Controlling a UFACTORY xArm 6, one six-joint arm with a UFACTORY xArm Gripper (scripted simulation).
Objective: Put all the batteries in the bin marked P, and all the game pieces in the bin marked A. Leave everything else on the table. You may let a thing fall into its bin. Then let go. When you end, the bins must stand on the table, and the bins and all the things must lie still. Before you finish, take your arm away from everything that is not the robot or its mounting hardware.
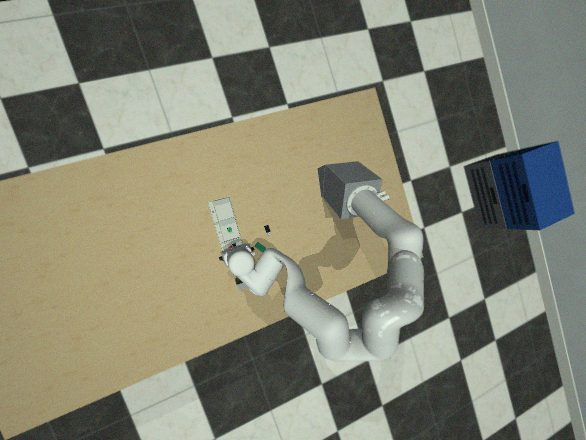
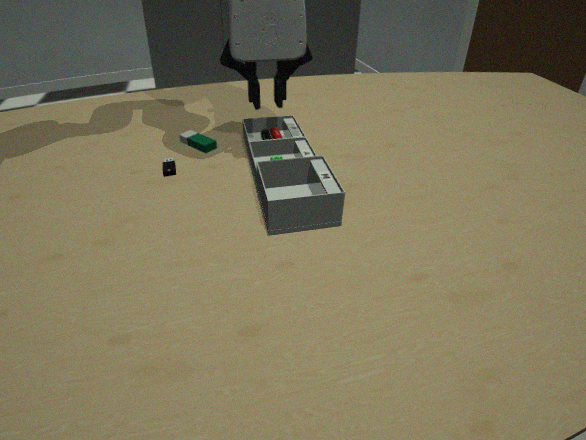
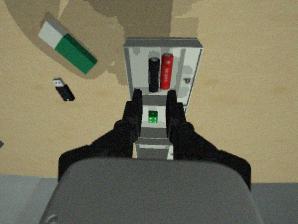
Labels:
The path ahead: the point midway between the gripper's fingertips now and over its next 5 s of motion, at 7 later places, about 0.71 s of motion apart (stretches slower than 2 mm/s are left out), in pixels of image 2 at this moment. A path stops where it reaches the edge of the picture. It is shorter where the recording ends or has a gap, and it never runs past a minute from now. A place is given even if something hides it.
My gripper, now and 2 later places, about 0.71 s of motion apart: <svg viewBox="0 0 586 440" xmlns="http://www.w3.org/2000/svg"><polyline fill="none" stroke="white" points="267,105 266,63 265,10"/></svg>

